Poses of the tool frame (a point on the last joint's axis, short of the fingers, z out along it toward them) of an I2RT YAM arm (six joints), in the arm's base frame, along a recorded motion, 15 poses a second.
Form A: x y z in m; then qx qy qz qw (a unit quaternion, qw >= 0).
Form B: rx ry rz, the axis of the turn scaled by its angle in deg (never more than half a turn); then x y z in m. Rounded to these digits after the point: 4 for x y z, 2 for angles.
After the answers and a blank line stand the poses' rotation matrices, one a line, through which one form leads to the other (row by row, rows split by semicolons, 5 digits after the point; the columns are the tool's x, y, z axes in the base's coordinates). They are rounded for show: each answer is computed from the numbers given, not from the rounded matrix.
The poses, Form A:
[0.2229, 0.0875, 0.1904, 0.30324, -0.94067, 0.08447, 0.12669]
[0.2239, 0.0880, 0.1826, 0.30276, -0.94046, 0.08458, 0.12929]
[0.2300, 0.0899, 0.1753, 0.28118, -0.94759, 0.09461, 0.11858]
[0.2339, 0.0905, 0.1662, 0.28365, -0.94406, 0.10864, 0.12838]
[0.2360, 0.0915, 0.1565, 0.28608, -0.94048, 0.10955, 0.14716]
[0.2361, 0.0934, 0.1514, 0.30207, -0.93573, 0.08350, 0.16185]
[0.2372, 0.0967, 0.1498, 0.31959, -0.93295, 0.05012, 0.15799]
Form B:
[50.58, -156.89, 14.09, 0.2229, 0.0875, 0.1904]
[50.42, -156.62, 14.09, 0.2239, 0.0880, 0.1826]
[47.12, -158.78, 15.85, 0.2300, 0.0899, 0.1753]
[47.26, -157.31, 18.10, 0.2339, 0.0905, 0.1662]
[47.17, -155.06, 18.06, 0.2360, 0.0915, 0.1565]
[49.40, -153.02, 13.65, 0.2361, 0.0934, 0.1514]
[52.37, -152.89, 8.21, 0.2372, 0.0967, 0.1498]

-0.78399 -0.59190 -0.18712; -0.54909 0.80182 -0.23575; 0.28958 -0.08208 -0.95363
-0.78324 -0.59134 -0.19197; -0.54760 0.80236 -0.23738; 0.29440 -0.08080 -0.95226
-0.81375 -0.55532 -0.17153; -0.51045 0.82397 -0.24599; 0.27793 -0.11262 -0.95398
-0.80612 -0.56346 -0.18077; -0.50768 0.81548 -0.27796; 0.30403 -0.13230 -0.94343
-0.79300 -0.57035 -0.21412; -0.50586 0.81231 -0.29026; 0.33948 -0.12186 -0.93269
-0.76512 -0.59234 -0.25245; -0.53828 0.80356 -0.25405; 0.35334 -0.05849 -0.93366
-0.74580 -0.61216 -0.26276; -0.58048 0.79070 -0.19450; 0.32683 0.00747 -0.94505

